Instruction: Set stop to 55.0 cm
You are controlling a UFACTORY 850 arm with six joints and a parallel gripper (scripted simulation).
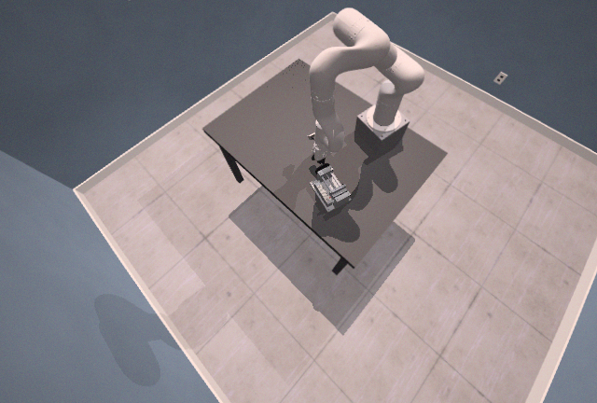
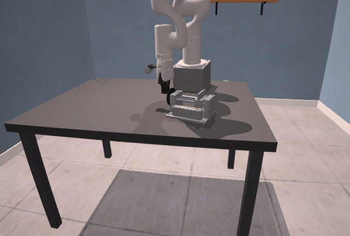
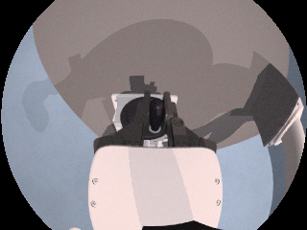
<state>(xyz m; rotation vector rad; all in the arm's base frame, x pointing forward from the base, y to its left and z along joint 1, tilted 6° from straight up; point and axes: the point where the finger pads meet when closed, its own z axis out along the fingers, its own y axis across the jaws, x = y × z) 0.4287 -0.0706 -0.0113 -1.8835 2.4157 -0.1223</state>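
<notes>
The dark handle lies 10 mm to the left of my hand. From my hand the other things lie so: black handwheel: 10 mm ahead, 20 mm to the left, 10 mm below; grey stop fixture: 70 mm ahead, 190 mm to the left, 20 mm below.
</notes>
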